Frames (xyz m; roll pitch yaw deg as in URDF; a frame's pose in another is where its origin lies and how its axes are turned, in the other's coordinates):
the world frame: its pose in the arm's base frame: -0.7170 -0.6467 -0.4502 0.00 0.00 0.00
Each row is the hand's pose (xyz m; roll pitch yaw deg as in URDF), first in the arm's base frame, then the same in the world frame.
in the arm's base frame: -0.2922 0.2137 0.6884 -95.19 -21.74 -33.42
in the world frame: 0.4248 0.8604 1.1386 -95.19 -21.74 -33.42
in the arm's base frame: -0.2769 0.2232 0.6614 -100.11 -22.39 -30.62
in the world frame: 0.4401 0.8699 1.1116 -100.11 -22.39 -30.62
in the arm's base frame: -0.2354 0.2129 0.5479 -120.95 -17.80 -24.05
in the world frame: 0.4816 0.8596 0.9981 -120.95 -17.80 -24.05
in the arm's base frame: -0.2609 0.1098 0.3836 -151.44 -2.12 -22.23
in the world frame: 0.4561 0.7565 0.8338 -151.44 -2.12 -22.23
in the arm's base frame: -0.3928 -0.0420 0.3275 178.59 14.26 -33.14
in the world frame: 0.3242 0.6047 0.7777 178.59 14.26 -33.14
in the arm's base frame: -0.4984 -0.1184 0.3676 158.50 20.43 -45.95
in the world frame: 0.2186 0.5283 0.8178 158.50 20.43 -45.95
